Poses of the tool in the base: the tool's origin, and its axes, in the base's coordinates. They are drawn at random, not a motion.
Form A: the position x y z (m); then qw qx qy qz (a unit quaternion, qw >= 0).
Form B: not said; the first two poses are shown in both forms.
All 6 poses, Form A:
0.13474 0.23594 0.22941 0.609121 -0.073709 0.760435 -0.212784
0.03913 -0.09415 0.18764 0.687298 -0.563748 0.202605 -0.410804
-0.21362 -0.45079 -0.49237 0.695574 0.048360 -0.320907 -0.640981
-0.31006 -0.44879 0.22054 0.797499 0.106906 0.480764 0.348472
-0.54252 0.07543 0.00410 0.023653 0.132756 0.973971 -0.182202
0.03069 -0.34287 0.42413 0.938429 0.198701 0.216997 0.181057
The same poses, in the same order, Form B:
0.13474 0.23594 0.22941 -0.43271 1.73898 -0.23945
0.03913 -0.09415 0.18764 -1.76451 1.28463 0.68705
-0.21362 -0.45079 -0.49237 2.24745 0.66103 2.54659
-0.31006 -0.44879 0.22054 0.63076 1.02994 0.19315
-0.54252 0.07543 0.00410 -1.30623 2.77203 -1.57717
0.03069 -0.34287 0.42413 0.93201 0.59729 -0.55082

